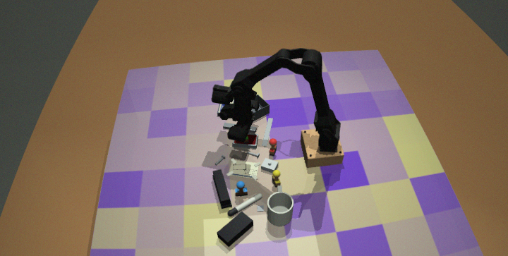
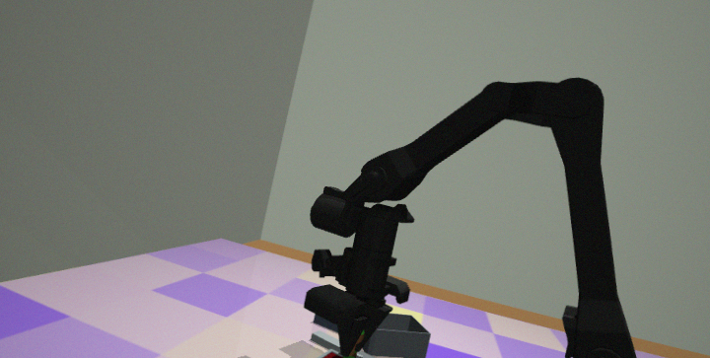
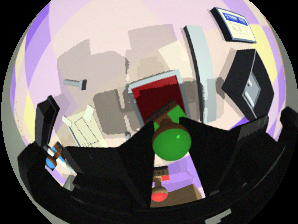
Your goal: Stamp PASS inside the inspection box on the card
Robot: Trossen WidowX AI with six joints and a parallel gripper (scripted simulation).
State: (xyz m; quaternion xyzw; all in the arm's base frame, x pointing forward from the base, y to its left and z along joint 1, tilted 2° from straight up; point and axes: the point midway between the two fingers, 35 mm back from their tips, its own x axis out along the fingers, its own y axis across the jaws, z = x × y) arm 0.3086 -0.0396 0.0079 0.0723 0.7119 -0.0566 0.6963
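My gripper tip is now right at the green-knobbed stamp. Also, from my gripper tip: red ink pad: 3 cm below; grey bar: 8 cm behind, 6 cm to the right, 4 cm below; red stamp: 11 cm behind, 4 cm to the left, 2 cm below.
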